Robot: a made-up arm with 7 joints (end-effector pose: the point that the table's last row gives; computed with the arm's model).
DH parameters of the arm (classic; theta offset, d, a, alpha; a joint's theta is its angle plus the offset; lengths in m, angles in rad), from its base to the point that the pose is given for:
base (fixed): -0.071 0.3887 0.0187 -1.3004
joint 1: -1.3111 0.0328 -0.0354 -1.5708
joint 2: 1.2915 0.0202 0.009 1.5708
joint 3: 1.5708 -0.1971 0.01 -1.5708
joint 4: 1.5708 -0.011 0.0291 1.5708
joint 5: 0 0.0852 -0.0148 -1.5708
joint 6: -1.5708 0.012 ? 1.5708
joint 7: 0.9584 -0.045 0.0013 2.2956
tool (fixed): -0.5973 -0.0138 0 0
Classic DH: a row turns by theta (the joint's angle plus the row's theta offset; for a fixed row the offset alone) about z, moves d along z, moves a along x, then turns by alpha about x.
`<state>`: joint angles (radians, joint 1 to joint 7).
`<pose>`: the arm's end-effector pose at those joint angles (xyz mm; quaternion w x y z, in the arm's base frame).
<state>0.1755 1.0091 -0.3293 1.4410 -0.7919 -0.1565 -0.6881</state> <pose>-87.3 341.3 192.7 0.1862 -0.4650 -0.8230 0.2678</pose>
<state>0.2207 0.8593 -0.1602 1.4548 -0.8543 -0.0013 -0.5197</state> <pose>-129.6 294.8 160.2 0.1437 -0.3079 -0.9015 0.2682</pose>
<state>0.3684 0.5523 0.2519 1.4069 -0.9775 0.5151 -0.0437</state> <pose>-194.1 156.2 125.4 0.1587 0.1471 -0.9063 0.3630</pose>
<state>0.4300 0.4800 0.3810 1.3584 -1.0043 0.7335 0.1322</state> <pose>-200.3 119.0 129.5 0.1928 0.2697 -0.8455 0.4187</pose>
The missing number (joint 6, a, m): 0.0695
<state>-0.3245 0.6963 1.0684 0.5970 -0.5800 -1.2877 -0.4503</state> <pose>99.9 299.4 246.1 0.3908 0.3428 0.4257 0.7407</pose>
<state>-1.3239 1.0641 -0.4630 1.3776 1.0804 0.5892 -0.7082</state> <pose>269.7 277.3 386.0 0.5870 -0.4410 -0.6768 -0.0545</pose>
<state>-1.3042 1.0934 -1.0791 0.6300 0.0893 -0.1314 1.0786</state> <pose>352.2 189.9 338.7 0.1127 0.4854 0.3817 0.7784</pose>
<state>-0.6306 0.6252 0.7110 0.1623 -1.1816 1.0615 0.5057</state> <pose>247.2 166.3 202.3 0.4277 0.3518 0.8030 -0.2203</pose>
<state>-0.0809 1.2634 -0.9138 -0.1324 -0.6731 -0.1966 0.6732</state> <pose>97.9 204.2 142.8 0.0503 0.7580 0.6467 0.0688</pose>
